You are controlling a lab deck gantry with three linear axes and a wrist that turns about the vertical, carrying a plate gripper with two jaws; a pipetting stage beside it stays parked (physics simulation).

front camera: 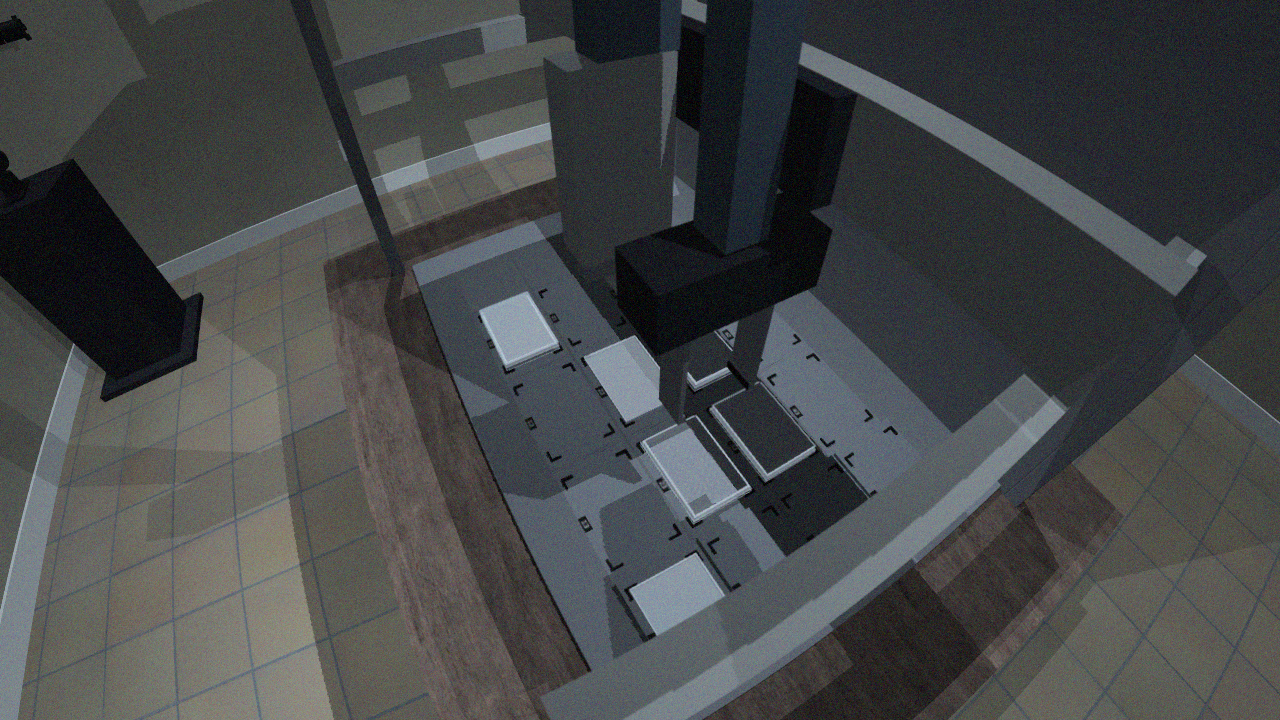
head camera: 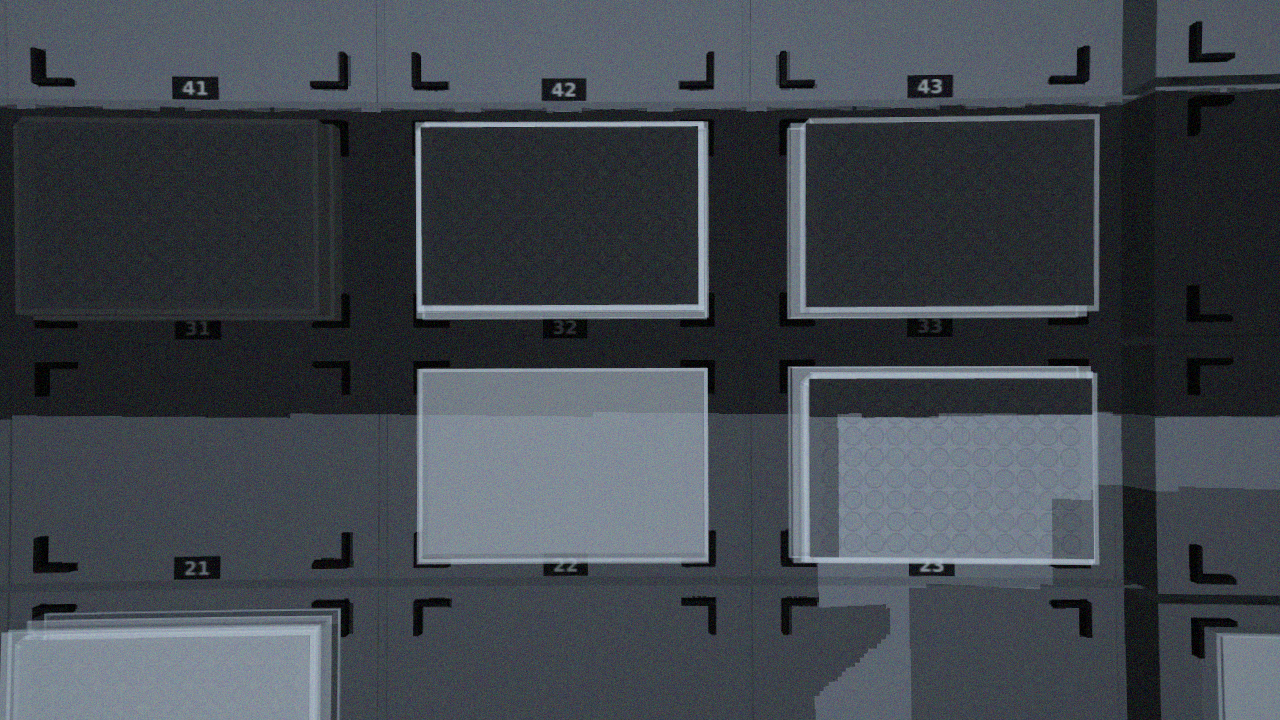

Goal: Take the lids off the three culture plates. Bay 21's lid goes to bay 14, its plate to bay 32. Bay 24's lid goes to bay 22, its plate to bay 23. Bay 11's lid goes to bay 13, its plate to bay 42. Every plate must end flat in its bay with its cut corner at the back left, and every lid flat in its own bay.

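Frame: origin at the robot's base, x ahead, y right, z down, level; millimetres.
Seen in the pictures: gripper, fingertip midpoint: [front camera: 707,393]; robot's base at its link origin: [front camera: 480,317].
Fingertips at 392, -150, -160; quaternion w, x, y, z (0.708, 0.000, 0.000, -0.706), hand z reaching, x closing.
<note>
Pixels of each thing's top centre, then the offset from my fingertips to it, as dx, dy, dz.
- clear plate with round wells, top centre: [head camera: 949,468] [front camera: 695,462] +0, +0, +146
- pale lid at its top centre: [head camera: 562,465] [front camera: 630,375] -164, +0, +152
- lidded plate at its top centre: [front camera: 516,325] -328, +107, +144
My gripper [front camera: 712,402] is open and empty, raised above the deck near bays 22, 23 and 32; its jaws do not show in the head view. A clear plate with round wells [front camera: 693,470] [head camera: 962,483] lies flat in bay 23; I cannot make out its cut corner. A pale lid [front camera: 622,380] [head camera: 562,465] lies flat in bay 22. Another lid [front camera: 677,593] [head camera: 1253,680] is in bay 14, partly cut off in the head view. A plate [head camera: 562,219] sits in bay 32, partly hidden by the jaws in the front view. The lidded plate [front camera: 519,328] [head camera: 170,680] is in bay 11.
Another plate [front camera: 762,429] [head camera: 948,214] is in bay 33, and a dark, shaded one [head camera: 170,219] is in bay 31. A tall grey block [front camera: 608,152] stands behind the gripper. A low grey rail [front camera: 805,573] runs along the deck's near side.
</note>
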